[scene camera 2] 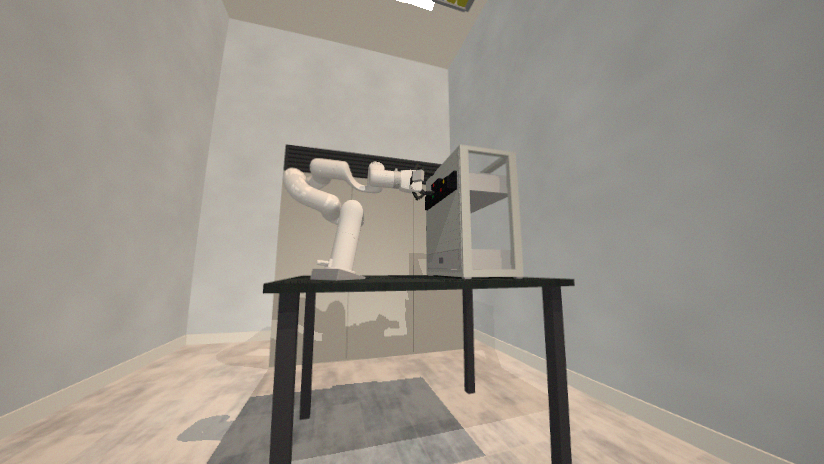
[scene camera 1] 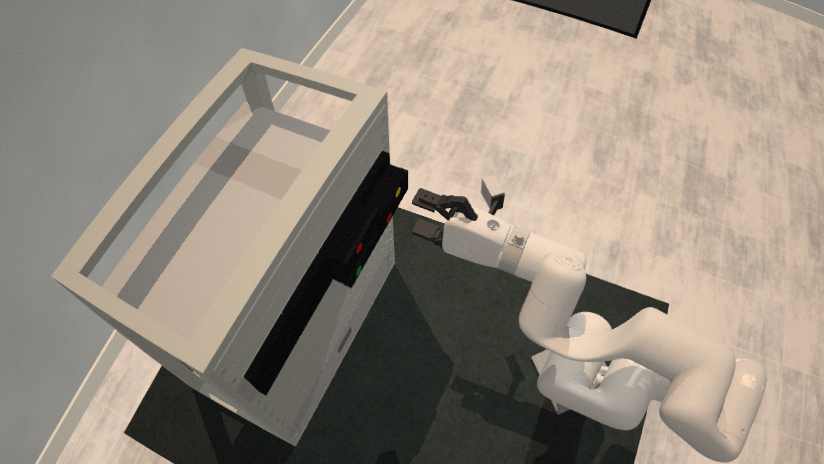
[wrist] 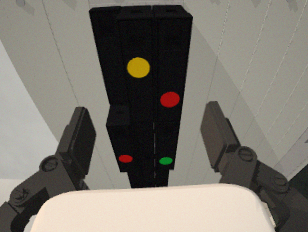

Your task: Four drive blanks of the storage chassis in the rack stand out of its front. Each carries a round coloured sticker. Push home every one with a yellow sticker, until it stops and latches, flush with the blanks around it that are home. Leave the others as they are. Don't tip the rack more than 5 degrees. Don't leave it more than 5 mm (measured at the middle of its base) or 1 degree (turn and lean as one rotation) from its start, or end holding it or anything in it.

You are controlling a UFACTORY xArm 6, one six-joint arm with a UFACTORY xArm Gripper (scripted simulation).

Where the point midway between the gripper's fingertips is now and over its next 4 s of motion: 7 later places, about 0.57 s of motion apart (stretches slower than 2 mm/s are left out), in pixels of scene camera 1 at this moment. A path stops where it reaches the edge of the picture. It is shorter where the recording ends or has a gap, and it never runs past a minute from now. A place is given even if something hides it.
The gripper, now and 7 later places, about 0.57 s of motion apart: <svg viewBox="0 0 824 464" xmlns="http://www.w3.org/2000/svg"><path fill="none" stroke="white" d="M415 211L409 209L423 208L415 204L398 198L392 196L387 194L383 192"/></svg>
